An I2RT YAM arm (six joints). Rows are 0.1 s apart.
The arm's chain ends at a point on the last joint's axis. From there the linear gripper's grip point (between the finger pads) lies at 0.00 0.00 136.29 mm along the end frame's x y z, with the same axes.
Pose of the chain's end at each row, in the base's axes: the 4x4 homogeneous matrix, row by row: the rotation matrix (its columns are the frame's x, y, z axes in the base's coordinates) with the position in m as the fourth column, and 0 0 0 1 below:
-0.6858, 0.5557, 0.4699, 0.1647; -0.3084, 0.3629, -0.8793, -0.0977; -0.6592, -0.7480, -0.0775, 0.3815; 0, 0, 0, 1
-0.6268, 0.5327, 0.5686, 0.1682; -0.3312, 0.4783, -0.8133, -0.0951; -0.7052, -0.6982, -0.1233, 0.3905; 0, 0, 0, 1
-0.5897, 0.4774, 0.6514, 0.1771; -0.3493, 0.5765, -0.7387, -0.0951; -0.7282, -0.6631, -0.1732, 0.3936; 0, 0, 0, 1
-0.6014, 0.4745, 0.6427, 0.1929; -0.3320, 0.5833, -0.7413, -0.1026; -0.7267, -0.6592, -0.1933, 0.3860; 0, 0, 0, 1
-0.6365, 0.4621, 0.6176, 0.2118; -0.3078, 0.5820, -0.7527, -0.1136; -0.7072, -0.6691, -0.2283, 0.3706; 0, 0, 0, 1
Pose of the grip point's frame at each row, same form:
-0.6858, 0.5557, 0.4699, 0.2287; -0.3084, 0.3629, -0.8793, -0.2175; -0.6592, -0.7480, -0.0775, 0.3709; 0, 0, 0, 1
-0.6268, 0.5327, 0.5686, 0.2457; -0.3312, 0.4783, -0.8133, -0.2059; -0.7052, -0.6982, -0.1233, 0.3737; 0, 0, 0, 1
-0.5897, 0.4774, 0.6514, 0.2659; -0.3493, 0.5765, -0.7387, -0.1958; -0.7282, -0.6631, -0.1732, 0.3700; 0, 0, 0, 1
-0.6014, 0.4745, 0.6427, 0.2805; -0.3320, 0.5833, -0.7413, -0.2036; -0.7267, -0.6592, -0.1933, 0.3597; 0, 0, 0, 1
-0.6365, 0.4621, 0.6176, 0.2960; -0.3078, 0.5820, -0.7527, -0.2162; -0.7072, -0.6691, -0.2283, 0.3395; 0, 0, 0, 1

